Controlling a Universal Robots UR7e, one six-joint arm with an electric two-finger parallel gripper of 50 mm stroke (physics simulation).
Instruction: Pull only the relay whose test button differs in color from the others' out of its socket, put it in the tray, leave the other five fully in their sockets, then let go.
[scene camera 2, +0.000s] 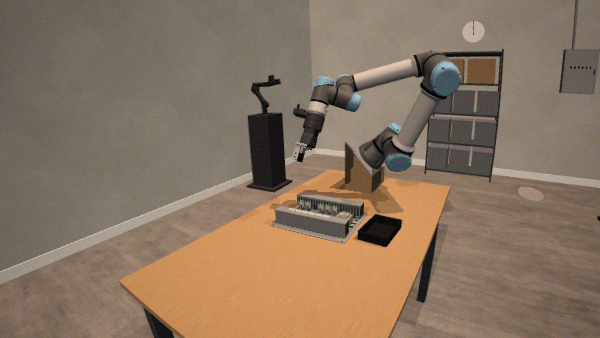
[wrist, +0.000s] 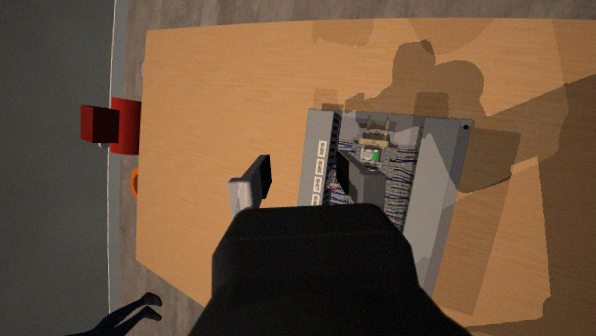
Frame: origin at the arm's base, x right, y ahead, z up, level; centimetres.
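Seen in the pictures: gripper, between the fingertips: (scene camera 2: 297, 160) (wrist: 303, 166); arm's base, origin of its link: (scene camera 2: 369, 157).
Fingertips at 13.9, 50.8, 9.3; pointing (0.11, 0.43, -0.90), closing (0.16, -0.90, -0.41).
Pixels of each thing's top centre, then the offset from my fingertips to it, as dx, dy, dz. "spot": a spot on its surface instead. Level surfaces: height alone.
- relay with a green button, centre of its top: (wrist: 369, 155) +0.6, -2.8, -18.2
- small red spot, a spot on its surface: (wrist: 331, 189) spot: -6.1, +2.7, -20.2
- black tray, a spot on its surface: (scene camera 2: 372, 239) spot: -33.1, +6.5, -23.6
- wooden table, height of its surface: dz -25.2
My gripper (scene camera 2: 299, 156) (wrist: 303, 166) is open and empty, high above the table and the relay panel. Several relays with green buttons stand in a row between the two grey ducts in the scene view, with a gap in the row. One relay with a green button (wrist: 370, 154) shows at the row's upper end in the wrist view; my gripper hides much of the row there. A small red spot (wrist: 331, 189) shows beside the right finger; I cannot tell what it belongs to. The black tray (scene camera 2: 372, 239) stands right of the panel; I see no relay in it.
The near grey duct (scene camera 2: 310, 222) (wrist: 318, 125) carries white labels; the far duct (scene camera 2: 357, 206) (wrist: 440, 150) stands opposite. The wooden table (scene camera 2: 280, 270) (wrist: 215, 100) bears the panel and tray. A black pedestal (scene camera 2: 267, 150) with a small arm stands behind at left.
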